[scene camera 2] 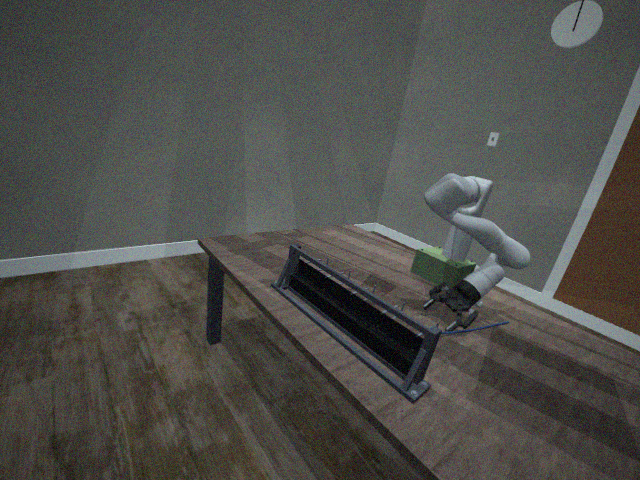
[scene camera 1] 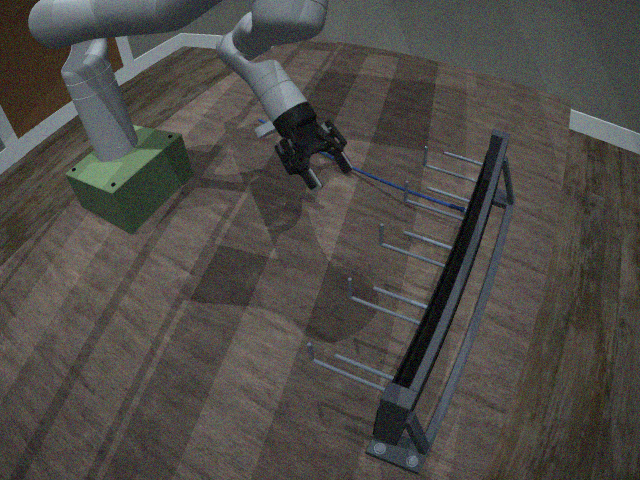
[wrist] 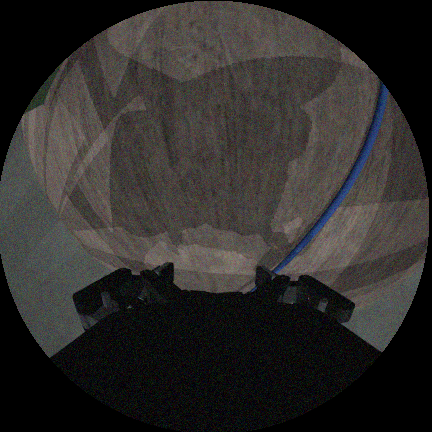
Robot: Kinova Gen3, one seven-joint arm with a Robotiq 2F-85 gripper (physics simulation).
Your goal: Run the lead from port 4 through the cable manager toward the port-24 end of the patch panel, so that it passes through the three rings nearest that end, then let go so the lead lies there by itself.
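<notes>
The blue lead (scene camera 1: 382, 181) (scene camera 2: 480, 328) (wrist: 360, 160) runs from a port near the patch panel's far end in scene camera 1 out across the table. It crosses the second ring from that end (scene camera 1: 406, 192); whether above or inside is unclear. The other end of the patch panel (scene camera 1: 399, 395) (scene camera 2: 424, 356) has the three nearest rings (scene camera 1: 310, 352) (scene camera 1: 349, 288) (scene camera 1: 381, 235), with no lead in them. My gripper (scene camera 1: 332, 177) (scene camera 2: 438, 317) (wrist: 214, 274) is open and empty, tilted above the table. The lead passes beside and partly behind one finger, not between the fingertips.
The green base block (scene camera 1: 129, 180) (scene camera 2: 439, 264) under the arm stands behind the gripper, across the table from the panel. The far-end ring (scene camera 1: 425, 156) stands beyond the lead. The panel's foot (scene camera 1: 395, 454) is at its near end. The table edge (scene camera 2: 294, 341) runs close behind the panel.
</notes>
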